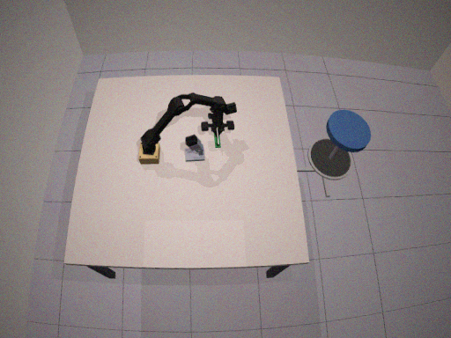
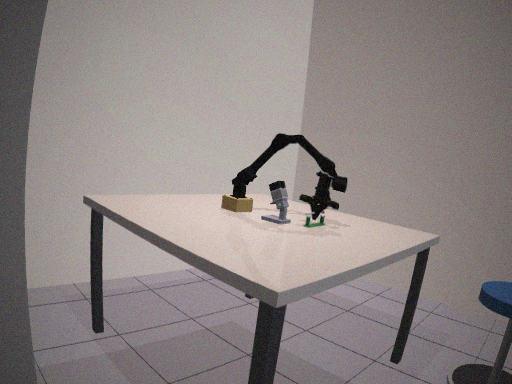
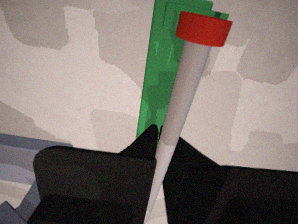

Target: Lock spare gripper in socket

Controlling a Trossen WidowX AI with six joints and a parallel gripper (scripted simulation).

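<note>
Right now the green cradle is 10 mm to the left of my gripper tip. Also, from my gripper tip: spare gripper: 130 mm to the right, 110 mm behind, 100 mm above; then socket: 120 mm to the right, 110 mm behind, 20 mm above.
</note>
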